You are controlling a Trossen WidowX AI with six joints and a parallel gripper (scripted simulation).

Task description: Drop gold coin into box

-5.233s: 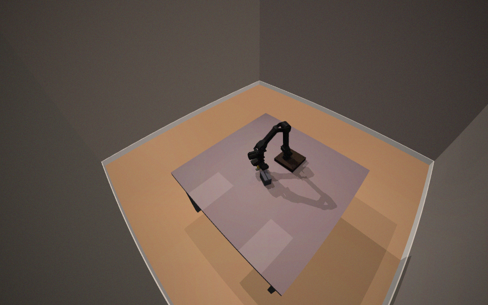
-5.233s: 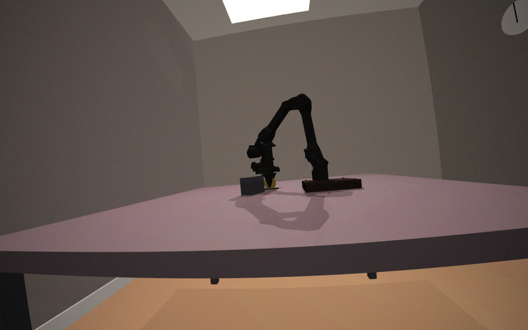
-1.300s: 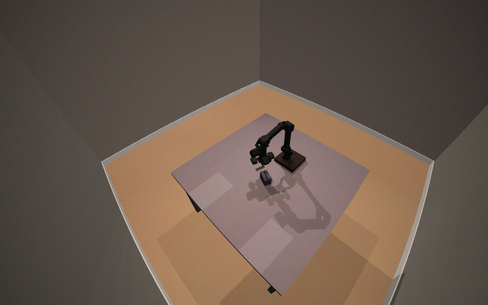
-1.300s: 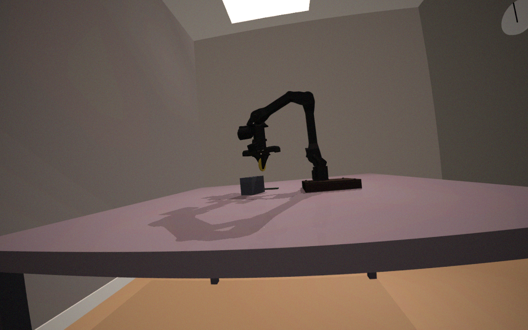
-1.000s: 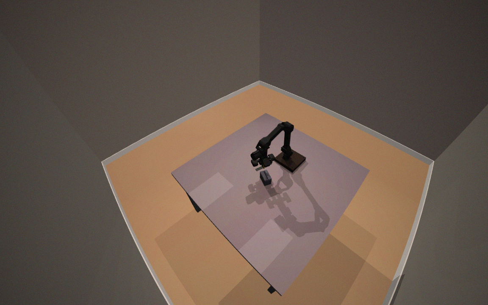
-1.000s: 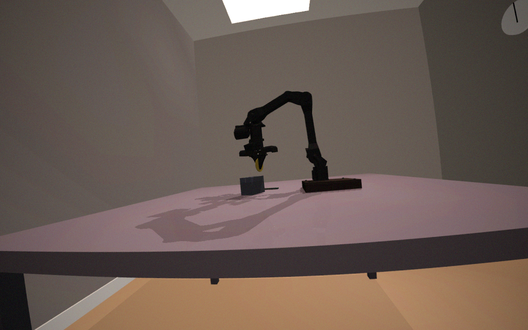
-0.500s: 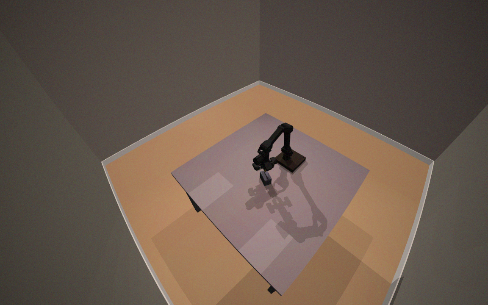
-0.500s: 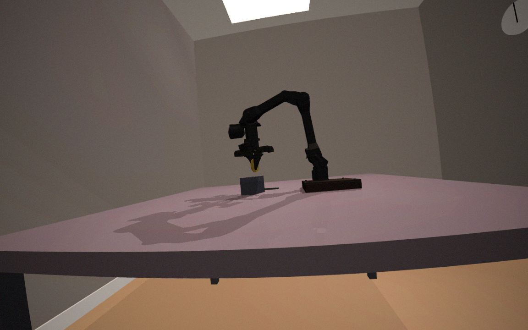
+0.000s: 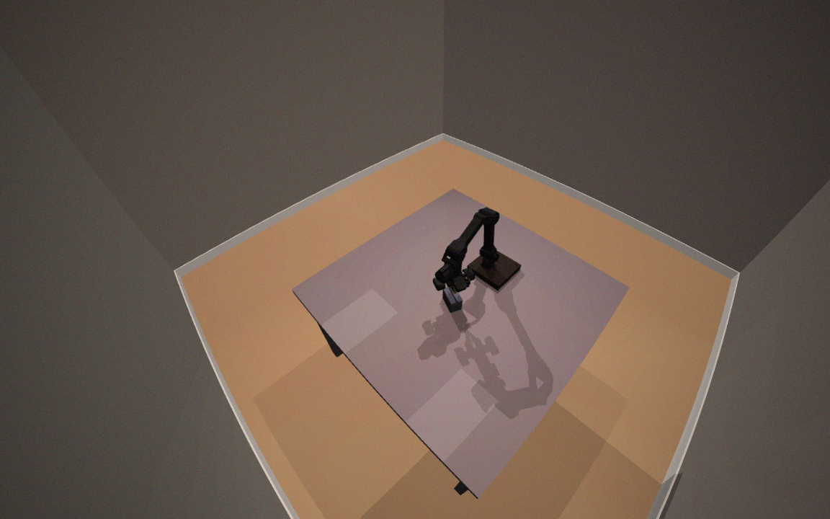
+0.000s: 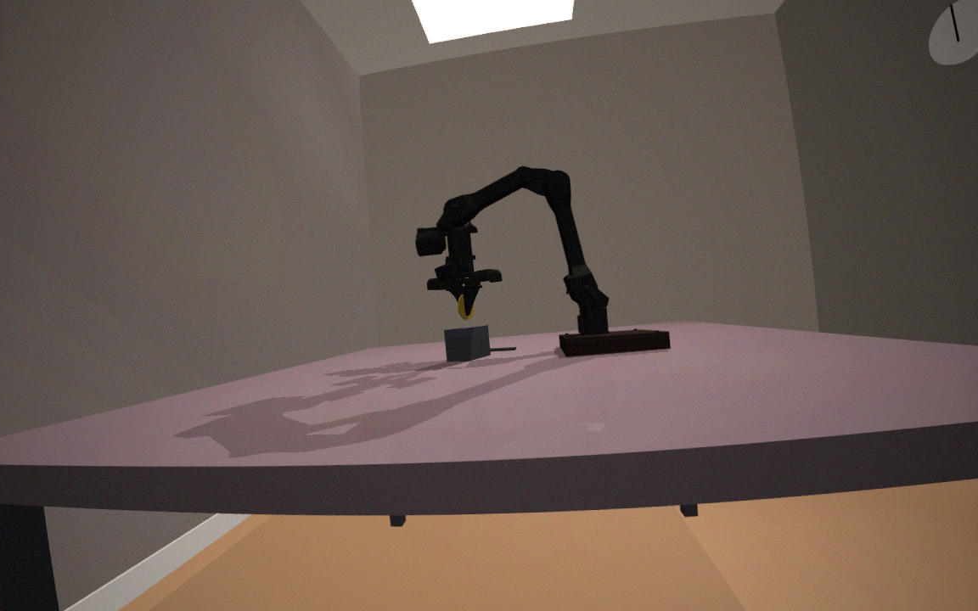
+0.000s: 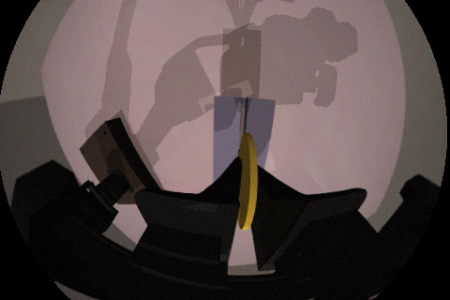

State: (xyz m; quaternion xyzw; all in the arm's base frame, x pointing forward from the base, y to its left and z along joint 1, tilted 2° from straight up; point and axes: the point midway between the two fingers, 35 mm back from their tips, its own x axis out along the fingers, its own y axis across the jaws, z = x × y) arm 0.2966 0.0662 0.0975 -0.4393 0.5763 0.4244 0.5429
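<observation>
My gripper tip is now 2 cm below the gold coin.
</observation>
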